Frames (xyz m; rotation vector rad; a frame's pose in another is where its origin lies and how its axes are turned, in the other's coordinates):
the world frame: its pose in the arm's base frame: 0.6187 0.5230 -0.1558 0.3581 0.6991 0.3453
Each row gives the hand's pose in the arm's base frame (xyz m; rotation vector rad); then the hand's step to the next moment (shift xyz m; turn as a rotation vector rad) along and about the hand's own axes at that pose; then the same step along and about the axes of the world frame.
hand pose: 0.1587 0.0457 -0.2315 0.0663 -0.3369 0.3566
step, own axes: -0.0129 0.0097 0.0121 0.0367 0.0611 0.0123
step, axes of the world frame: -0.0158 0.0095 -0.0081 0.0201 0.0690 0.0081
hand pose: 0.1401 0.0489 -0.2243 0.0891 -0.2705 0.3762
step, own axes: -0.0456 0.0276 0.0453 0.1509 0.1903 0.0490
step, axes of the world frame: -0.0607 0.0283 -0.0200 0.0776 0.2281 0.0579
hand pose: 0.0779 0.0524 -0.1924 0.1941 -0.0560 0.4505
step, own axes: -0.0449 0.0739 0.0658 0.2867 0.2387 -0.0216
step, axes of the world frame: -0.0793 0.0742 -0.0044 0.2252 0.2900 0.0694
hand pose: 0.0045 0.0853 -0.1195 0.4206 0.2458 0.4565
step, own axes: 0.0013 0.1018 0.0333 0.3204 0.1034 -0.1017
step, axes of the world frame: -0.0298 0.1008 0.0206 0.3112 0.1622 0.0233
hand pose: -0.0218 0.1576 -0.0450 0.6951 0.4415 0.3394
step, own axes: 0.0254 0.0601 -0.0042 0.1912 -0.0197 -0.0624
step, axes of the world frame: 0.0142 0.0614 0.0175 0.2010 0.0195 -0.0065
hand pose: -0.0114 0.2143 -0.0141 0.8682 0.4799 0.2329
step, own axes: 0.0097 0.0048 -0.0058 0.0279 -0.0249 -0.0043
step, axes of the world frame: 0.0098 0.0073 -0.0002 0.0319 -0.0190 -0.0061
